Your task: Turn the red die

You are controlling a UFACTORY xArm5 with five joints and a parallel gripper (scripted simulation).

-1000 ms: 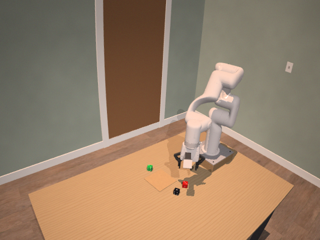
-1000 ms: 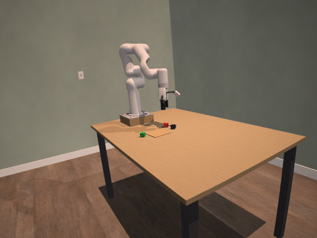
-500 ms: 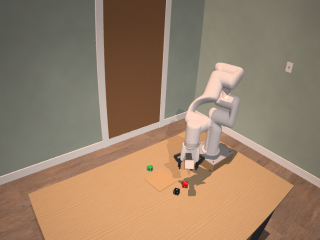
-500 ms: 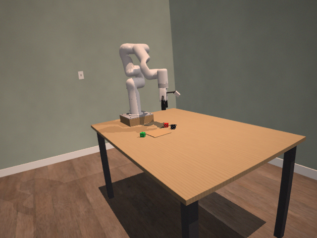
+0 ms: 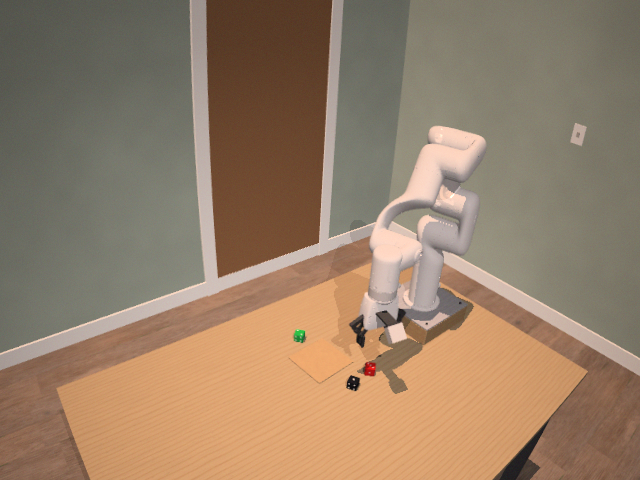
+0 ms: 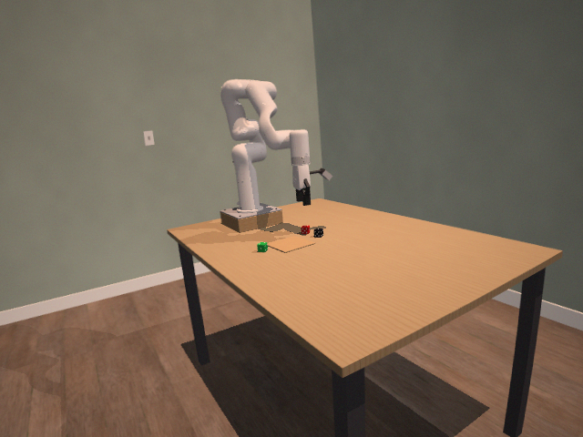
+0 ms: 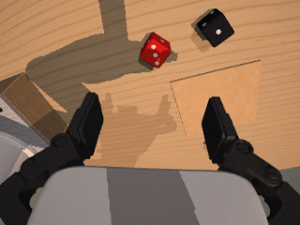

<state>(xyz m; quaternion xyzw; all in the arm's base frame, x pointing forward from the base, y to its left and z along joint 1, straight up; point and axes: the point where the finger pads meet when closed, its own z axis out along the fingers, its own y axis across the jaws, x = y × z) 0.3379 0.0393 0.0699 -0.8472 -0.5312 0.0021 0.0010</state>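
The red die is 120 mm below my hand. From my hand the other things lie so: tan mat: 60 mm ahead, 140 mm to the right, 140 mm below; black die: 80 mm ahead, 120 mm below; green die: 40 mm ahead, 250 mm to the right, 120 mm below.
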